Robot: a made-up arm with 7 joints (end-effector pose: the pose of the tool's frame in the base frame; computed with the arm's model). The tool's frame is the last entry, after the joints.
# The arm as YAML. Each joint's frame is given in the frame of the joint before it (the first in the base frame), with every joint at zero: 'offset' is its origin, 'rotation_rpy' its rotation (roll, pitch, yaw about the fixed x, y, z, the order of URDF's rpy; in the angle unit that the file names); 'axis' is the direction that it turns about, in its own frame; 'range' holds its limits. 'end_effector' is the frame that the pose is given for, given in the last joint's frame.
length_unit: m
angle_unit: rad
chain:
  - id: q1
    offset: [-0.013, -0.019, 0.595]
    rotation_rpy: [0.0, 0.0, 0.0]
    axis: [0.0, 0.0, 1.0]
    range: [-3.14, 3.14]
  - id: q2
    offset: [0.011, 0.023, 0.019]
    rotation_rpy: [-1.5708, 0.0, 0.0]
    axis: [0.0, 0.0, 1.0]
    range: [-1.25, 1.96]
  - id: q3
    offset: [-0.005, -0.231, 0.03]
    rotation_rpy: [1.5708, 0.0, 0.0]
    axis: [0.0, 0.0, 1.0]
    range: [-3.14, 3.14]
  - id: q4
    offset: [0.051, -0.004, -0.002]
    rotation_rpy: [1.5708, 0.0, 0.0]
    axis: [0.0, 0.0, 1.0]
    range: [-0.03, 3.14]
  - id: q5
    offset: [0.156, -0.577, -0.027]
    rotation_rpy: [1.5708, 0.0, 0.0]
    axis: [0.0, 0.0, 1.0]
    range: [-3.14, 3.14]
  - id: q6
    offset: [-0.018, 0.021, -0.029]
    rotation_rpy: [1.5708, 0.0, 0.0]
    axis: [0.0, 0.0, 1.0]
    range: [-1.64, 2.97]
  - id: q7
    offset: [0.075, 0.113, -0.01]
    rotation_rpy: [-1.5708, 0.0, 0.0]
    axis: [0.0, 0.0, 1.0]
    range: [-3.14, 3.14]
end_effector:
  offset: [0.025, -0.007, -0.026]
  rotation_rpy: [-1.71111, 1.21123, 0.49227]
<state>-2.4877 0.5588 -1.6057 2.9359 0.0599 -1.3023 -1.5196</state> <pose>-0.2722 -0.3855 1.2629 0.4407 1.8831 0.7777</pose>
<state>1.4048 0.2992 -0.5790 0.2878 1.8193 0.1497 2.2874</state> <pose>0.1327 0.1214 0.1894 -1.5471 -1.0703 -2.0662</pose>
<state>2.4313 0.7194 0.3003 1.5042 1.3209 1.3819 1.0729</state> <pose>-0.7561 0.1543 0.3925 0.5783 0.4405 0.7903</pose>
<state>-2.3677 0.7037 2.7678 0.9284 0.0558 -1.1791 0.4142</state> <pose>0.4151 -0.0006 1.0784 -0.3112 2.0571 -0.1452</pose>
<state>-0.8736 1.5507 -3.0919 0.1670 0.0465 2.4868 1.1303</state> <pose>-0.1476 0.2452 0.7635 0.7835 -0.4110 1.7364</pose>
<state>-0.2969 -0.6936 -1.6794 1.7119 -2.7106 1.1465 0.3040</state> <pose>-0.5572 -0.5168 0.9978 -0.8286 0.3174 -0.2070</pose>
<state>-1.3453 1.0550 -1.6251 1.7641 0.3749 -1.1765 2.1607</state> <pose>-0.3658 -0.5476 0.9634 1.6195 2.0443 -1.0122</pose>
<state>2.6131 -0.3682 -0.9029 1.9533 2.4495 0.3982 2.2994</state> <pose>0.0148 0.4177 1.3074 -0.2506 1.2730 -1.1113</pose>
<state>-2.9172 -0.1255 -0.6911 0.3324 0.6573 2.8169 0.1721</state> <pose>-0.2859 -0.0482 0.4124 -0.6242 1.4155 1.1801</pose>
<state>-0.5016 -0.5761 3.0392 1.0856 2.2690 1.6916 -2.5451</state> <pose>-0.5723 0.2874 0.3599 -2.2256 -0.6729 0.4208</pose>
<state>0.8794 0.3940 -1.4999 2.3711 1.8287 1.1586 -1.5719</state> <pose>0.5052 0.1066 1.3172 -0.9430 1.6283 -2.0375</pose>
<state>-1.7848 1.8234 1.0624 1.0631 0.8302 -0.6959 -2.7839</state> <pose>0.5641 -0.1710 0.2410 0.9796 -1.6890 0.9660</pose>
